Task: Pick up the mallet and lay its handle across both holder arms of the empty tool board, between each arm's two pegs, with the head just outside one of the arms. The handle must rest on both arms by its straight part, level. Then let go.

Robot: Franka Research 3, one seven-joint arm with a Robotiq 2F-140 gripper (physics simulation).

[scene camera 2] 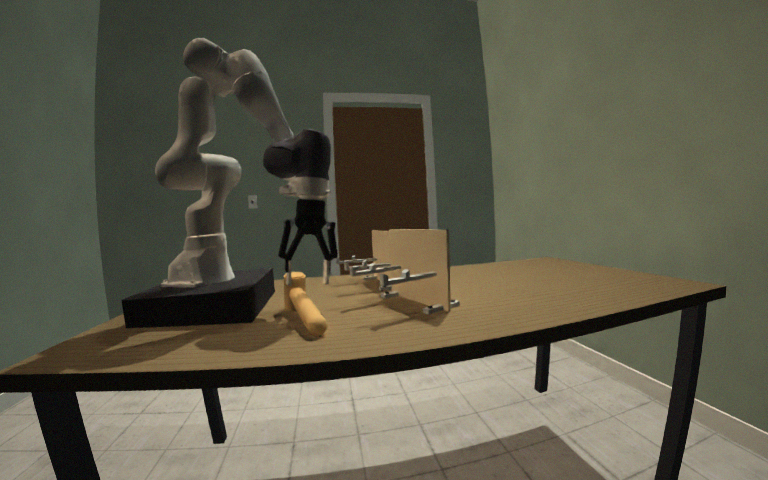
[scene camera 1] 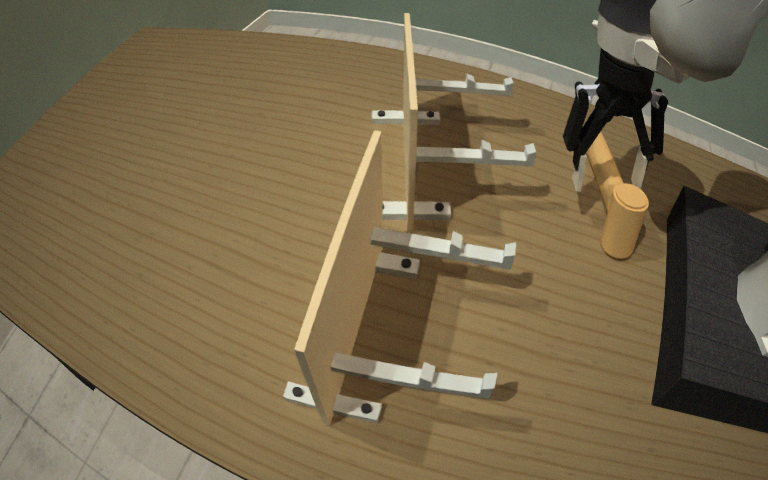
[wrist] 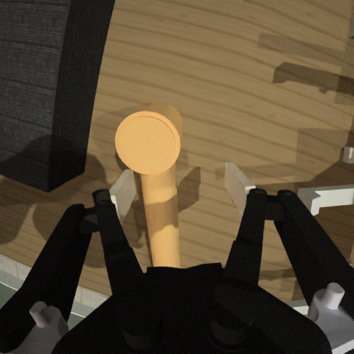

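Observation:
The orange mallet [scene camera 1: 621, 226] [scene camera 2: 305, 308] [wrist: 162, 210] is on the table in front of the robot base, its head upright and its handle slanting down from the head. My gripper [scene camera 1: 607, 185] [scene camera 2: 307, 281] [wrist: 179, 177] is open, with one fingertip on each side of the handle near the head, touching neither side in the wrist view. Two wooden tool boards stand upright: one nearer [scene camera 1: 353, 254] and one farther [scene camera 1: 408, 67] in scene camera 1. Each has two pale holder arms with two pegs, such as this near-board arm [scene camera 1: 396, 373] and this far-board arm [scene camera 1: 444, 154]. All four arms are bare.
The black base block [scene camera 1: 707, 316] [scene camera 2: 186, 308] [wrist: 30, 90] is close beside the mallet head. A pale holder arm [wrist: 335, 195] shows at the right of the wrist view. The boards' feet are pale bars [scene camera 1: 359, 408] with dark bolts. The table's black edge [scene camera 2: 339, 370] runs past the mallet's handle end.

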